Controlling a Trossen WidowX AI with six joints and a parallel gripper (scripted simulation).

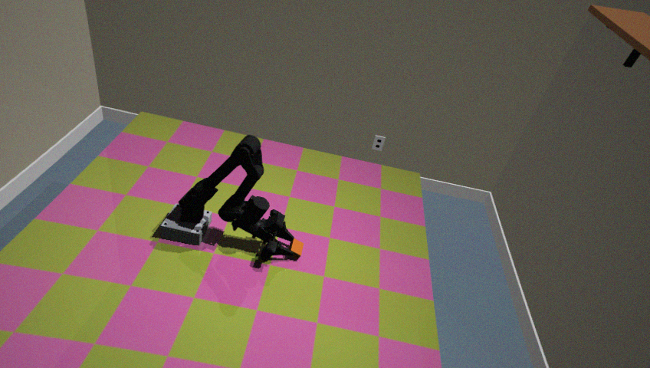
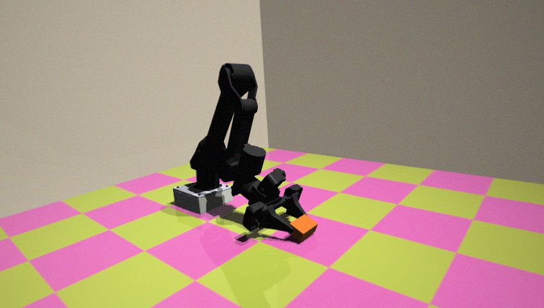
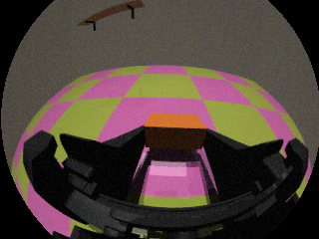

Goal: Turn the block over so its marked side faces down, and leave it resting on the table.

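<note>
Now: gripper tip 1 cm above the block.
</note>
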